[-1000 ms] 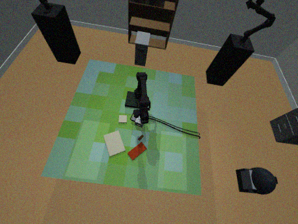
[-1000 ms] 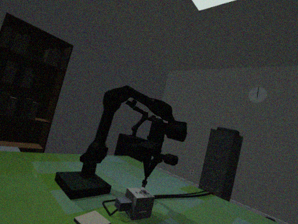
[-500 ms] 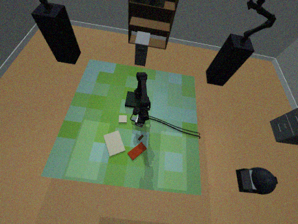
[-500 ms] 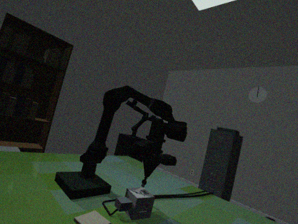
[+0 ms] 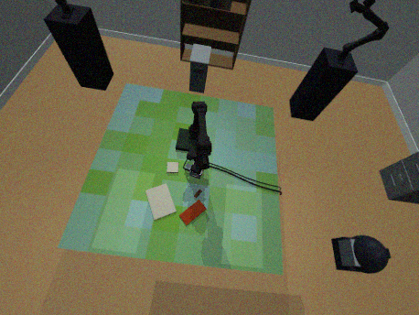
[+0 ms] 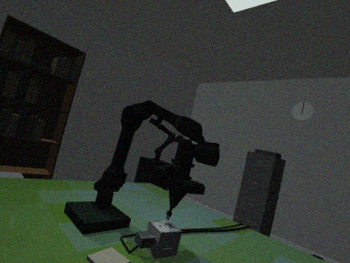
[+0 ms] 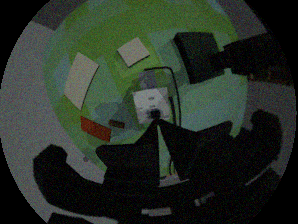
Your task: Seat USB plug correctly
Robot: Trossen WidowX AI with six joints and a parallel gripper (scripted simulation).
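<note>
Right now the USB plug is 2 cm below my gripper tip. The rest, counted from my gripper tip: brown piece (15 cm ahead, 2 cm to the left, 13 cm below); then red book (27 cm ahead, 1 cm to the left, 13 cm below); then white book (23 cm ahead, 21 cm to the right, 13 cm below).
</note>
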